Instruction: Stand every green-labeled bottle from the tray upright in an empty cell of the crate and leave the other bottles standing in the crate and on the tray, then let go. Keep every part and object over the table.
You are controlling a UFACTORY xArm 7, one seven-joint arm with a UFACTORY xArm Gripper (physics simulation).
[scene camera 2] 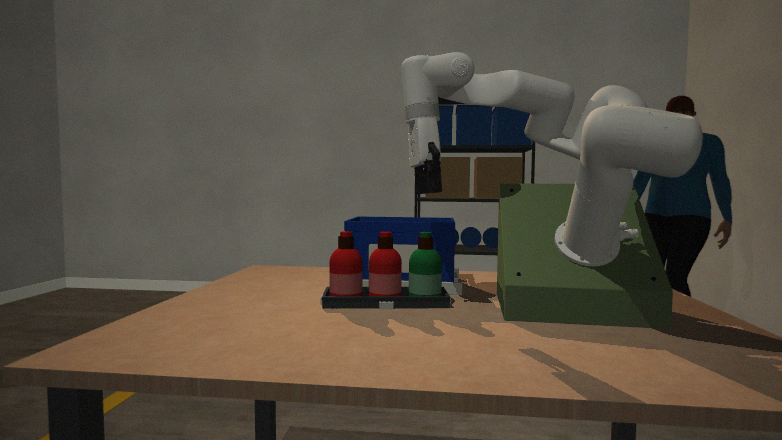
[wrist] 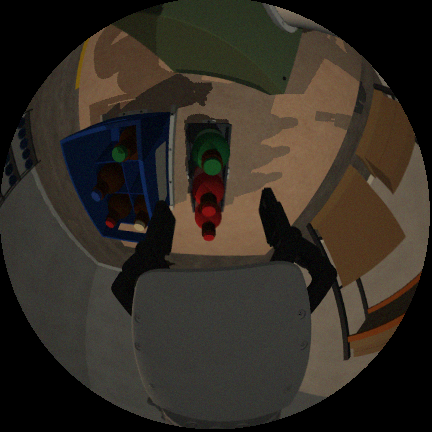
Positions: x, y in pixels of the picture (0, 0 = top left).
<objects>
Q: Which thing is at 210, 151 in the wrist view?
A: A green-labeled bottle.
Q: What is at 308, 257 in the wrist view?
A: My gripper.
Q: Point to a green-labeled bottle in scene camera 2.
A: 425, 265
</objects>
